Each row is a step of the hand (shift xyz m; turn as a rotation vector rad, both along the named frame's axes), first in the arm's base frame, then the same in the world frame.
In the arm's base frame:
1: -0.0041 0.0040 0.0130 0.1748 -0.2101 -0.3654
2: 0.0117 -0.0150 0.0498 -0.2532 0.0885 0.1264
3: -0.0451 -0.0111 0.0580 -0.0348 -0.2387 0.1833
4: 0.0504 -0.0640 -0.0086 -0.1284 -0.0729 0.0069
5: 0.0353 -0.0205 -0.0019 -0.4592 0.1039 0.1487
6: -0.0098 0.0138 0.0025 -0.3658 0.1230 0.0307
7: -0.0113 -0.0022 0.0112 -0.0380 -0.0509 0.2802
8: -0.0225 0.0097 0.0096 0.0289 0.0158 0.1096
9: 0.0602 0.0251 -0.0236 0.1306 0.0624 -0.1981
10: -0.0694 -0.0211 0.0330 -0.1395 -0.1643 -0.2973
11: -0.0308 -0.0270 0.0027 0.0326 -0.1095 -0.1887
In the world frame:
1: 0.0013 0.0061 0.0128 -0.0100 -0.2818 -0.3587
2: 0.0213 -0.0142 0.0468 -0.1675 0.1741 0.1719
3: -0.0269 0.0083 0.0688 -0.0447 -0.2005 0.2227
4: 0.0251 -0.0772 -0.0108 -0.1356 -0.0273 0.0521
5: 0.0257 -0.0308 -0.0077 -0.3441 0.2562 0.2444
6: -0.0042 0.0164 0.0027 -0.2889 0.2355 0.1046
7: -0.0076 0.0024 0.0140 0.0348 -0.0148 0.2848
8: -0.0149 0.0171 0.0134 0.0636 0.0139 0.0941
9: 0.0549 0.0027 -0.0423 0.0774 0.0023 -0.2328
10: -0.0593 0.0048 0.0530 -0.2628 -0.1329 -0.2193
11: -0.0349 -0.0154 0.0151 -0.0580 -0.1280 -0.1700

